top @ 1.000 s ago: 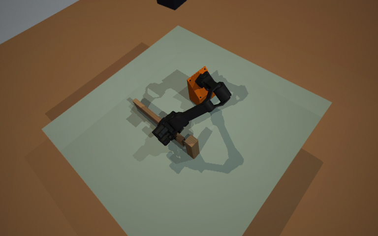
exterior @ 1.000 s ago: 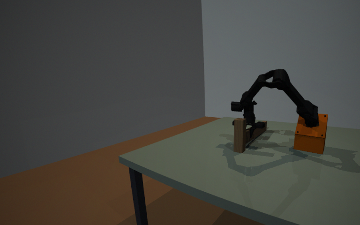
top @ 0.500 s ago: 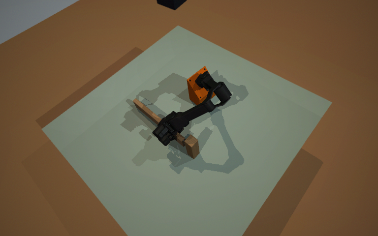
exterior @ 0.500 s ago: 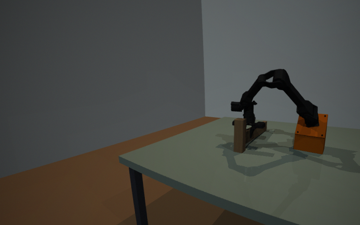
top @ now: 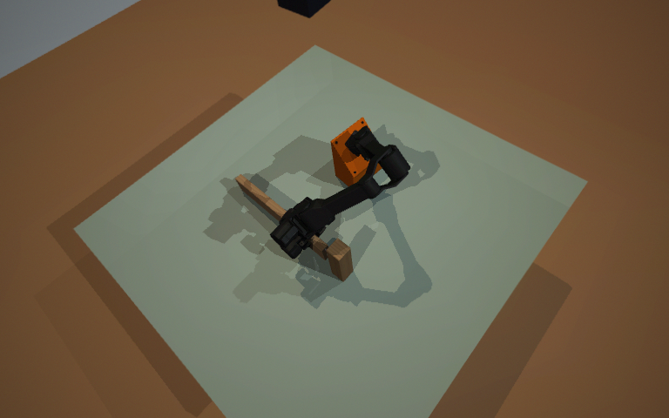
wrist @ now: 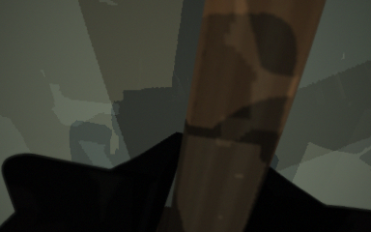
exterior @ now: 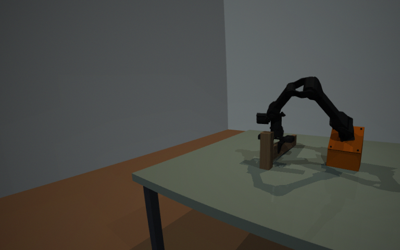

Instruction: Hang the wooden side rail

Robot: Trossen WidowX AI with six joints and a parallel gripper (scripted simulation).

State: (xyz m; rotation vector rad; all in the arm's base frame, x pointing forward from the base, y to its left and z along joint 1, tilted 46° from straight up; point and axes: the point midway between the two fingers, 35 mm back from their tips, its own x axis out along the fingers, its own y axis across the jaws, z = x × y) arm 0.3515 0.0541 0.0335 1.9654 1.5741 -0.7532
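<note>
Now: the headboard post 13 cm to the left of my gripper tip, 4 cm above it and 1 cm ahead of it.
</note>
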